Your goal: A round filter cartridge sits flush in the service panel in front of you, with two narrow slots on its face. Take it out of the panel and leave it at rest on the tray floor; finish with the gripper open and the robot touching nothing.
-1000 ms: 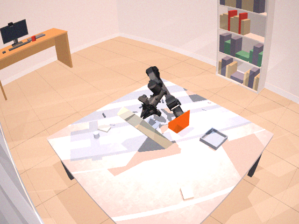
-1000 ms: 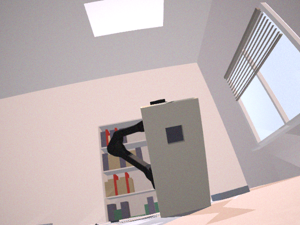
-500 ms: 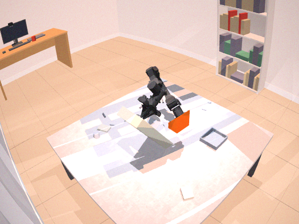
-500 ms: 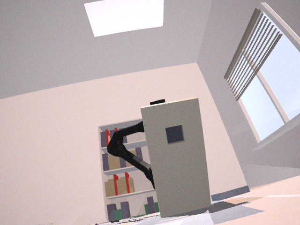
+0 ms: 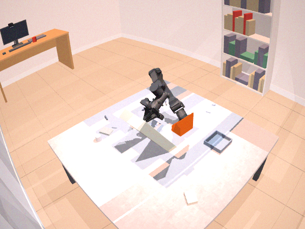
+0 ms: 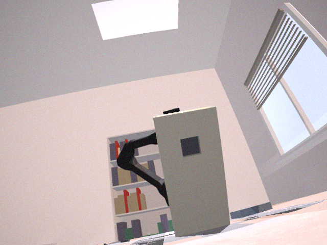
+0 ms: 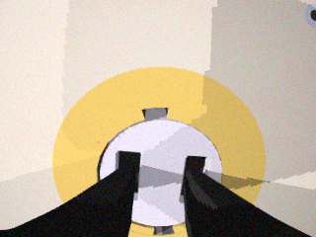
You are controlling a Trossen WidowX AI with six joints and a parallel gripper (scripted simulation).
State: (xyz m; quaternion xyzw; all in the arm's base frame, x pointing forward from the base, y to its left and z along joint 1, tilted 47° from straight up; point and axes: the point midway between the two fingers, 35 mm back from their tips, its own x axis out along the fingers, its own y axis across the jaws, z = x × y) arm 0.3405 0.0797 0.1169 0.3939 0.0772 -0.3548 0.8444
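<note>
The round filter cartridge lies 1 cm ahead of my gripper tip and 1 cm below it. From my gripper tip the other things lie so: beige service panel: 3 cm behind, 8 cm below; then blue-grey tray: 38 cm behind, 32 cm to the left, 25 cm below.
</note>
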